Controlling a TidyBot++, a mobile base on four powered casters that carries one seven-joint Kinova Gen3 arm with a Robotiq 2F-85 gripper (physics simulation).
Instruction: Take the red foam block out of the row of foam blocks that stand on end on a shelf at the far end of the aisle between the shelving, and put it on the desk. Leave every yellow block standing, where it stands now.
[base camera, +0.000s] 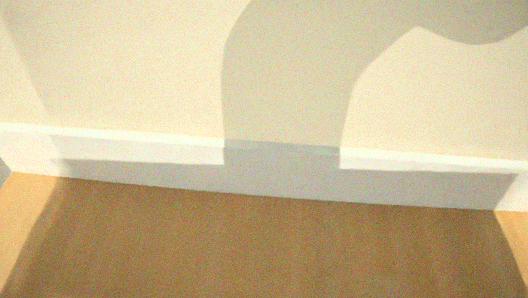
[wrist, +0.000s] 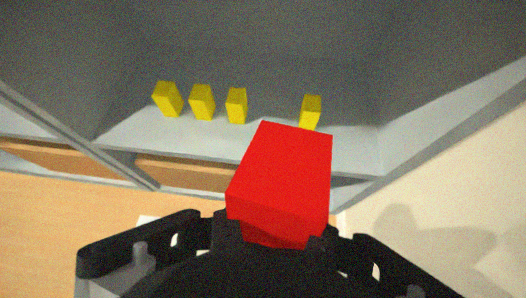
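Places are measured from the arm's base along level axes (x ahead, y left, z up), in centimetres.
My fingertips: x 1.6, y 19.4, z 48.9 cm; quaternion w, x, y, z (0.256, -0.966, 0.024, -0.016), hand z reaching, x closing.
Behind a point stands the place of what it marks.
My gripper (wrist: 274, 214) {x 1.6, y 19.4, z 48.9 cm} is shut on the red foam block (wrist: 285, 172) {x 1.7, y 20.0, z 56.4 cm} in the wrist view and holds it in front of the shelf. Several yellow blocks stand on end on the grey shelf board (wrist: 200, 137) {x -20.1, y 46.2, z 13.7 cm}: three at the left, the first (wrist: 168, 99) {x -28.6, y 53.0, z 21.7 cm}, the second (wrist: 202, 102) {x -18.7, y 52.4, z 22.1 cm} and the third (wrist: 236, 106) {x -9.3, y 52.0, z 21.8 cm}, and one yellow block (wrist: 310, 110) {x 10.5, y 51.7, z 22.7 cm} at the right, past a gap. The red block hides part of the shelf and overlaps the foot of the right yellow block in the view. The desk does not show in either view.
In the wrist view a grey upright panel (wrist: 115, 162) {x -54.0, y 41.8, z -1.0 cm} stands at the left, wooden boards (wrist: 185, 172) {x -31.1, y 42.9, z -8.3 cm} show below the shelf, and a cream wall (wrist: 450, 165) {x 36.7, y 35.5, z 28.6 cm} is at the right. The base camera faces a wall (base camera: 125, 75) {x 35.9, y 15.1, z -22.7 cm} with a white skirting board (base camera: 125, 142) {x 34.6, y 17.2, z -31.3 cm} above the wooden floor (base camera: 250, 245) {x 26.9, y 2.1, z -39.7 cm}.
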